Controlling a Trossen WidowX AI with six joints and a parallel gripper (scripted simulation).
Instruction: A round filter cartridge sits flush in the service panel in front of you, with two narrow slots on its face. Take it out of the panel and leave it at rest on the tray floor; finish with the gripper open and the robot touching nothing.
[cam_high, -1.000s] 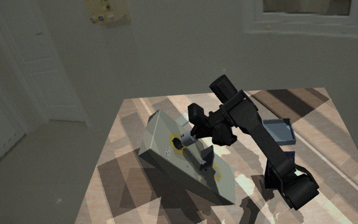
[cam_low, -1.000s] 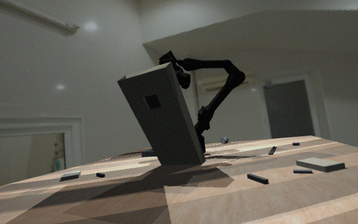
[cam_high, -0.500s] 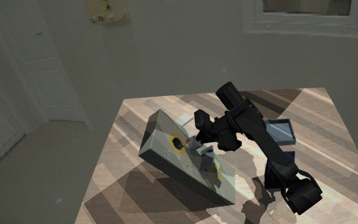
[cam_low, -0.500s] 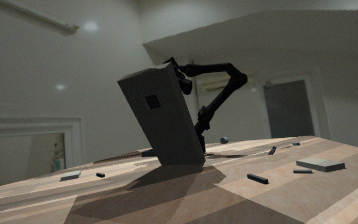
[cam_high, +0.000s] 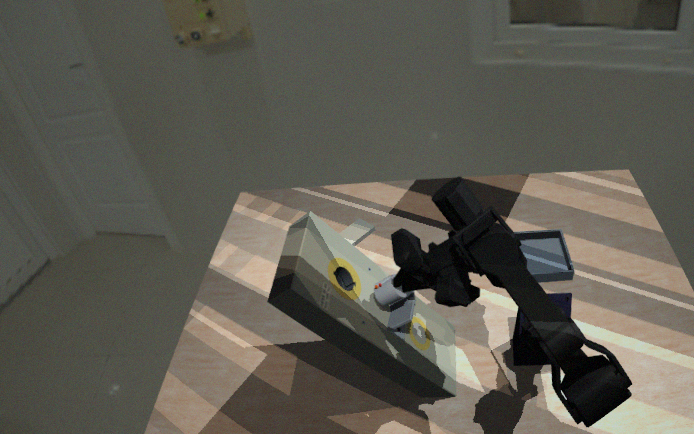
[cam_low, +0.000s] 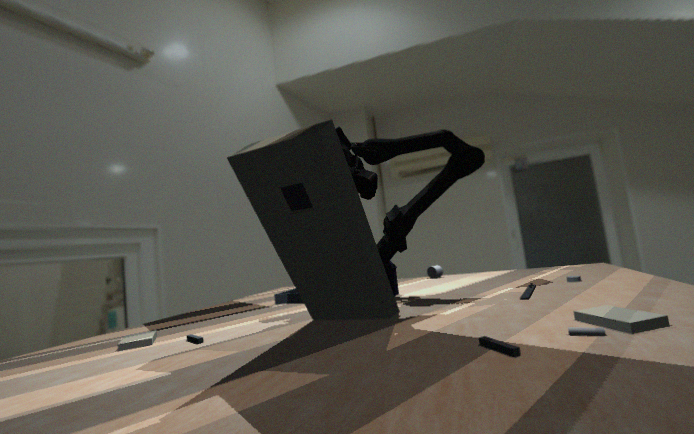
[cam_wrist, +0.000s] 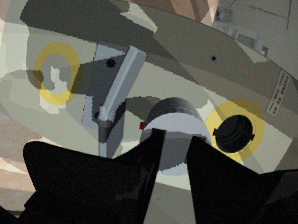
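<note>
The filter cartridge is 1 cm below my gripper tip and 1 cm ahead of it. Round my gripper tip: blue-grey tray (35 cm behind, 26 cm to the right, 24 cm below).
</note>
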